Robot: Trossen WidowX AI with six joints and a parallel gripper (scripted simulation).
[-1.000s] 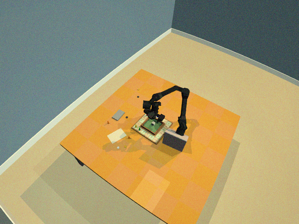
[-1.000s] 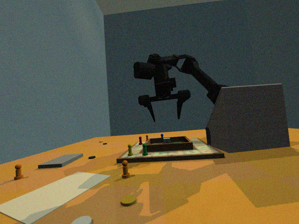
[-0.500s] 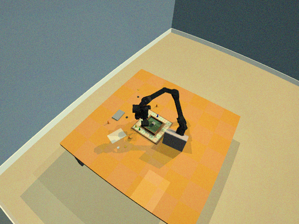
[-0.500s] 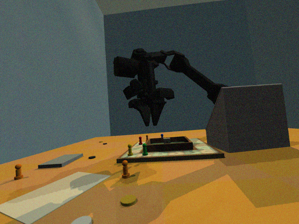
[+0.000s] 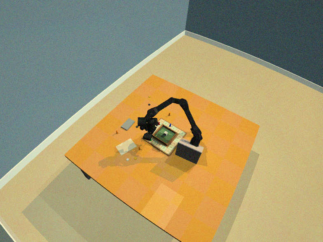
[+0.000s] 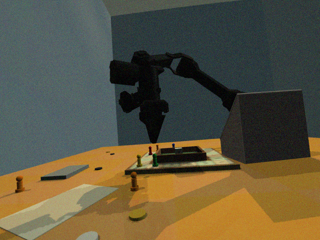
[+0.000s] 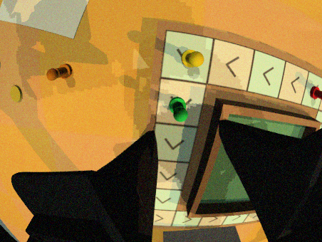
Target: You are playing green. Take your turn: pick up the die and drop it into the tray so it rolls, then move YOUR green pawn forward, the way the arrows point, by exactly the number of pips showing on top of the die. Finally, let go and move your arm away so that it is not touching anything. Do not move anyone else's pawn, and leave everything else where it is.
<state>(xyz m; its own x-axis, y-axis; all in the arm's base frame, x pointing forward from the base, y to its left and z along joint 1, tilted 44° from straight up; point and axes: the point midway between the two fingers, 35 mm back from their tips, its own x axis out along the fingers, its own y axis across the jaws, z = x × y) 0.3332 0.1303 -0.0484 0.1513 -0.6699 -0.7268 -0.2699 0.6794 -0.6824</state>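
Right now the green pawn is 50 mm below my gripper tip. Also, from my gripper tip: white die (130 mm to the right, 70 mm behind, 50 mm below); then green-floored tray (120 mm to the right, 70 mm below, 70 mm behind); then yellow pawn (50 mm below, 40 mm ahead).
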